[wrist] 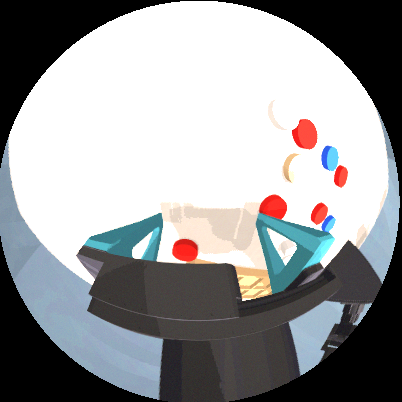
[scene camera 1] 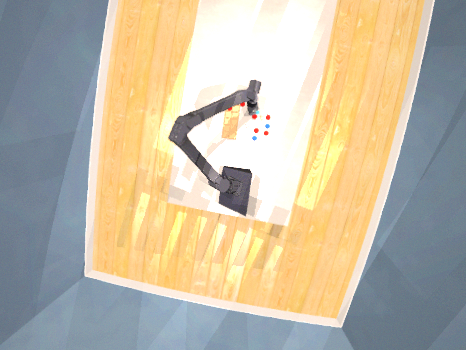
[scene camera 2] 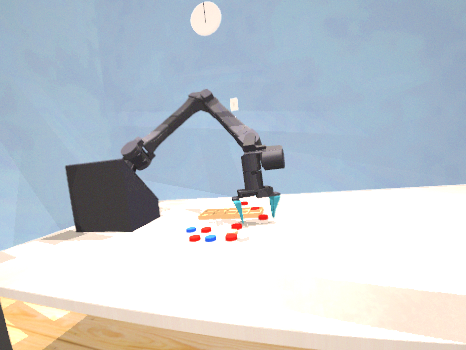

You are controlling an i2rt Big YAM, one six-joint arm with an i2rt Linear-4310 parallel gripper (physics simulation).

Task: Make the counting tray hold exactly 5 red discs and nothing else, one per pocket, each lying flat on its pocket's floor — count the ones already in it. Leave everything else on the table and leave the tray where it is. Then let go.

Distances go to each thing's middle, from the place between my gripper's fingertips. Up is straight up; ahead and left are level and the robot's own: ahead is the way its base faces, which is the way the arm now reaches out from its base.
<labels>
The wooden counting tray (wrist: 253, 282) lies 13 cm behind my hand, 11 cm to the left of it and 1 cm below it.
</labels>
